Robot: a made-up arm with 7 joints.
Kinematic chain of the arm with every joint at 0, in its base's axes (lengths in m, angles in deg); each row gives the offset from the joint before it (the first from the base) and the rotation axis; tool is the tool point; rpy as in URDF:
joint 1: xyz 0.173 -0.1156 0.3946 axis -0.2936 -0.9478 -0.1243
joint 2: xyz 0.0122 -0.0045 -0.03 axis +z
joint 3: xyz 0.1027 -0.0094 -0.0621 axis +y
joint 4: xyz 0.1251 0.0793 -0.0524 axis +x
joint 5: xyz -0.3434 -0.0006 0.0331 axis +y
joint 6: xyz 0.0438 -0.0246 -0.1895 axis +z
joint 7: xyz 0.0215 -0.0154 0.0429 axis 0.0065 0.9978 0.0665
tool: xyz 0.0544 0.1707 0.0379 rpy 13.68 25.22 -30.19
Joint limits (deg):
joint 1: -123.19..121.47
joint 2: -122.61..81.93
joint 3: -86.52..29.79
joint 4: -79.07..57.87
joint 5: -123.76..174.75
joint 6: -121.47..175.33
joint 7: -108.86..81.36
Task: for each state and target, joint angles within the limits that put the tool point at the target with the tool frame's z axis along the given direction. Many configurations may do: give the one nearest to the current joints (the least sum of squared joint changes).
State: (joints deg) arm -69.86 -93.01 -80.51 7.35 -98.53 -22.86 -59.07
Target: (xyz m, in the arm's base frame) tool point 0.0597 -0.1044 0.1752 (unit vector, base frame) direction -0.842 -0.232 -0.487
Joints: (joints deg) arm -73.00 -101.97 -86.52 12.98 -54.54 -26.49 -77.79
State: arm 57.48 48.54 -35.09 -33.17 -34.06 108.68 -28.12
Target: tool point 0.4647 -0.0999 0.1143 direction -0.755 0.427 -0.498
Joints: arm 32.93 35.20 -56.21 -42.93 -41.18 89.79 5.43
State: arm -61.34 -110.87 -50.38 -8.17 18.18 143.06 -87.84
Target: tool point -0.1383 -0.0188 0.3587 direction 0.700 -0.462 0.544
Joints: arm -70.47 -121.54 -51.45 -21.51 -7.65 142.37 -97.83
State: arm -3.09 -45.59 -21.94 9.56 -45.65 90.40 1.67
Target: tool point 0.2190 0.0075 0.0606 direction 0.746 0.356 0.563
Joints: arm -8.38 -71.56 -9.36 -9.40 -37.37 86.02 30.32
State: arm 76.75 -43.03 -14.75 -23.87 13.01 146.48 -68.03
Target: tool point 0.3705 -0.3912 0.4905 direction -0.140 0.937 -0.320
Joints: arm 103.96 -49.01 -73.44 -7.50 -11.96 175.33 -48.76
